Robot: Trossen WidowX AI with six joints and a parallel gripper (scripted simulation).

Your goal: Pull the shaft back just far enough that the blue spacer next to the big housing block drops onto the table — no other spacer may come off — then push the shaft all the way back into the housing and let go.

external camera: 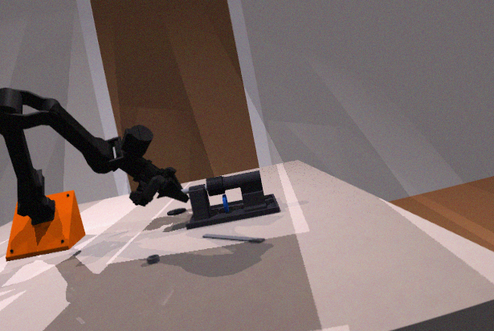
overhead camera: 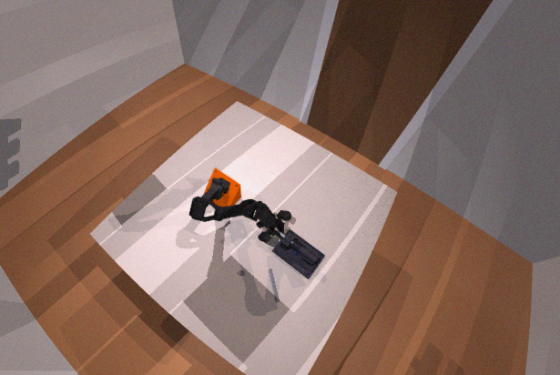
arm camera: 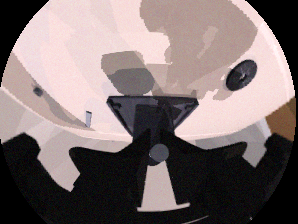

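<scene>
The grey shaft lies 5 cm ahead of my gripper tip, 1 cm to the right of it and 3 cm above it. From my gripper tip the other things lie so: flat bar 9 cm ahead, 21 cm to the right, 5 cm below; blue spacer 9 cm ahead, 1 cm to the right, 3 cm below.
</scene>
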